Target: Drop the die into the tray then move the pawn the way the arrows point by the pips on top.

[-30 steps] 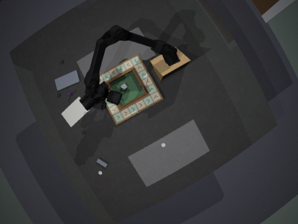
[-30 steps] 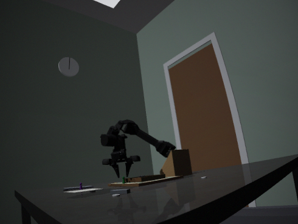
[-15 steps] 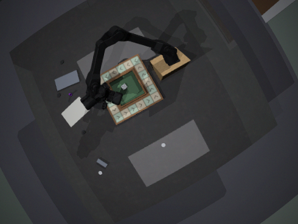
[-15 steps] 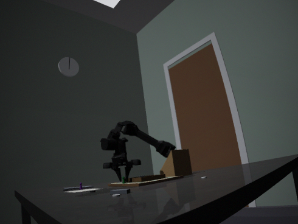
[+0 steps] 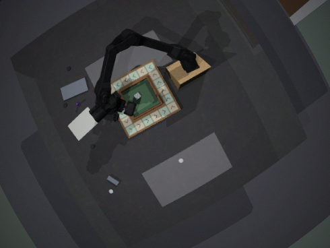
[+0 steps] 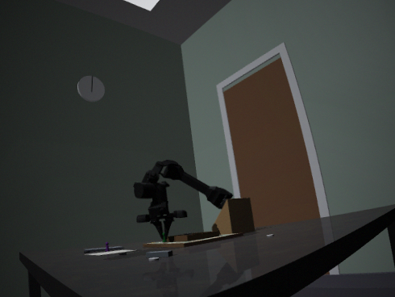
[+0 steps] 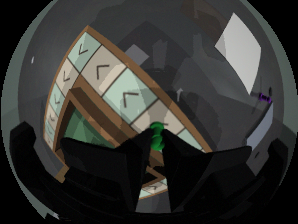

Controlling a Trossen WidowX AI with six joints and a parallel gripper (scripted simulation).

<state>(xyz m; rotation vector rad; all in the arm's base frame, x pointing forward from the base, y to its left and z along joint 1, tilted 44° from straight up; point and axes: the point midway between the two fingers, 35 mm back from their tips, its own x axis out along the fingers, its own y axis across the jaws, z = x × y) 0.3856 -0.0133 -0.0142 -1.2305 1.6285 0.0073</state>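
My gripper tip is 100 mm past the white die. The rest, counted from my gripper tip: green dice tray 110 mm behind, 20 mm to the left, 20 mm below; white card 210 mm ahead, 30 mm below; green pawn 10 mm above.
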